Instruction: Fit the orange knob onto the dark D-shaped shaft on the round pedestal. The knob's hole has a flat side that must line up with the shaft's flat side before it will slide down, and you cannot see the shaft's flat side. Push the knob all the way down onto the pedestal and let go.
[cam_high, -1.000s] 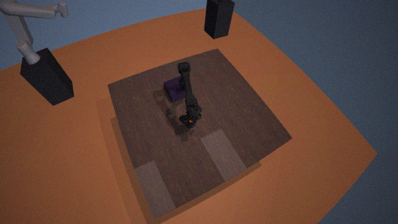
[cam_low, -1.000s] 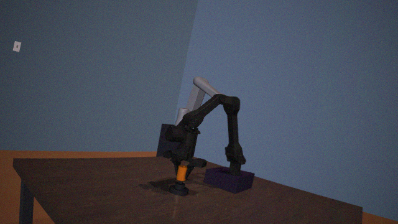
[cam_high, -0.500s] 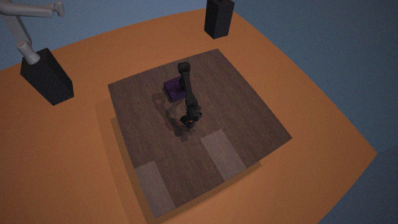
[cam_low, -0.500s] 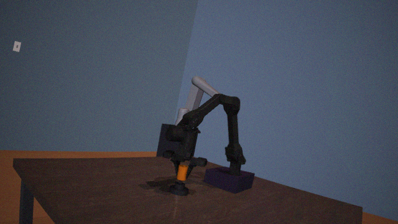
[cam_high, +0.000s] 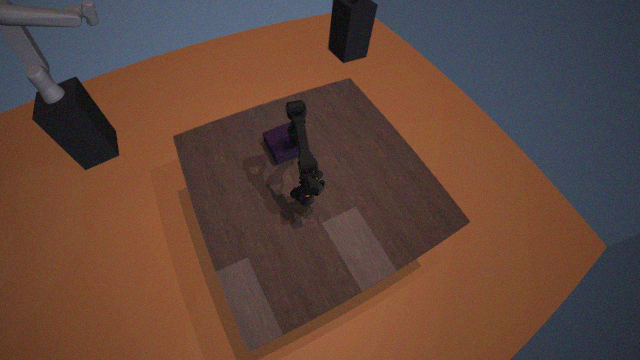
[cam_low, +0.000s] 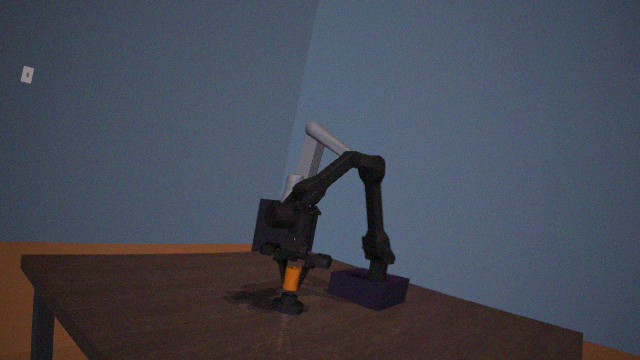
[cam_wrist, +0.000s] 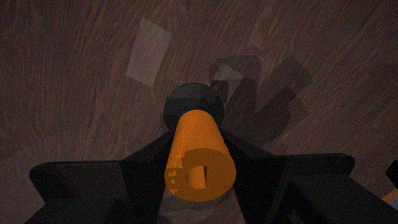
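Right now my gripper tip is 20 mm below the orange knob. The rest, counted from my gripper tip: pedestal (40 mm below).
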